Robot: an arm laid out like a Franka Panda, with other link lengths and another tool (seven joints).
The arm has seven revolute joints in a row. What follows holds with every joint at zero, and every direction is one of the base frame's. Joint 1 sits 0.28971 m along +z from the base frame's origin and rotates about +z. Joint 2 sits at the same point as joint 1 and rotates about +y. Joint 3 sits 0.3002 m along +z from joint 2 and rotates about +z. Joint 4 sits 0.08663 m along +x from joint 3 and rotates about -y. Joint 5 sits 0.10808 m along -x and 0.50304 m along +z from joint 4 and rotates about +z. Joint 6 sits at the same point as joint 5 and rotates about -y. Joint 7 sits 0.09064 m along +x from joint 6 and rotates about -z. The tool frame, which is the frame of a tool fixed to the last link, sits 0.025 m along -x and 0.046 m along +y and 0.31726 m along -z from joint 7; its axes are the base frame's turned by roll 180, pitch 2.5 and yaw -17.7 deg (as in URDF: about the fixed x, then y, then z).
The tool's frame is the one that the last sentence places.
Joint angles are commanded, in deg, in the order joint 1, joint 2, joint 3, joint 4, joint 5, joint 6, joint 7. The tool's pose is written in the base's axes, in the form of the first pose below.
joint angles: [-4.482 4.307 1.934 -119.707 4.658 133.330 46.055]
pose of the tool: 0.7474, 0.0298, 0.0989, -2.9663, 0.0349, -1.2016
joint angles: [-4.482 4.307 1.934 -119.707 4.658 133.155 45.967]
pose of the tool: 0.7464, 0.0299, 0.0984, -2.9690, 0.0360, -1.2000
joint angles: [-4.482 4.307 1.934 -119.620 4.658 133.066 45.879]
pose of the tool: 0.7466, 0.0300, 0.0991, -2.9690, 0.0358, -1.1983
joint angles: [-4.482 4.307 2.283 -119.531 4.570 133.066 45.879]
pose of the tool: 0.7471, 0.0343, 0.1001, -2.9679, 0.0344, -1.1914
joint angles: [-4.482 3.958 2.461 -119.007 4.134 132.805 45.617]
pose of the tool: 0.7506, 0.0355, 0.1093, -2.9608, 0.0236, -1.1791
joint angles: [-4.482 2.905 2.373 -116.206 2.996 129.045 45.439]
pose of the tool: 0.7559, 0.0319, 0.1433, -2.9659, 0.0080, -1.1639
